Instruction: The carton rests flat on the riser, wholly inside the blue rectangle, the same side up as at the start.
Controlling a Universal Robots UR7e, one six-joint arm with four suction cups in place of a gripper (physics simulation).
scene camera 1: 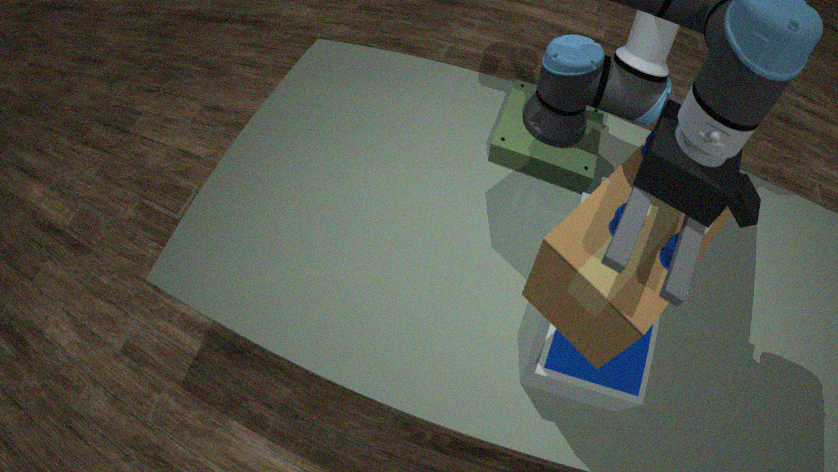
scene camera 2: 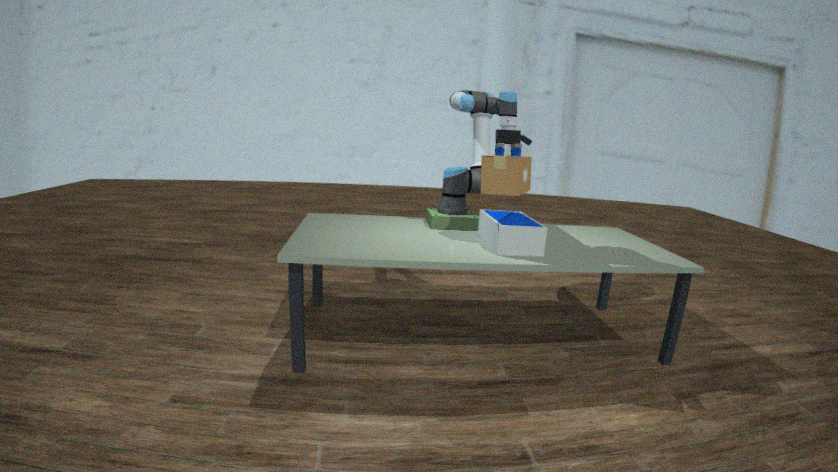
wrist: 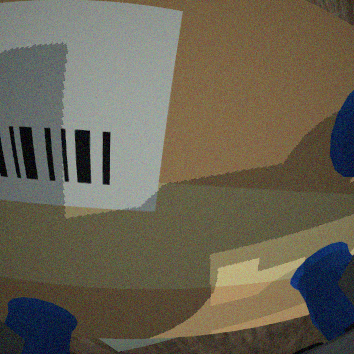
Labels:
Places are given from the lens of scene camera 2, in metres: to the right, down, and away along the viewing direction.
brown carton (scene camera 2: 500,175): 0.32, -0.24, 1.82
grey riser (scene camera 2: 508,233): 0.35, -0.01, 1.83

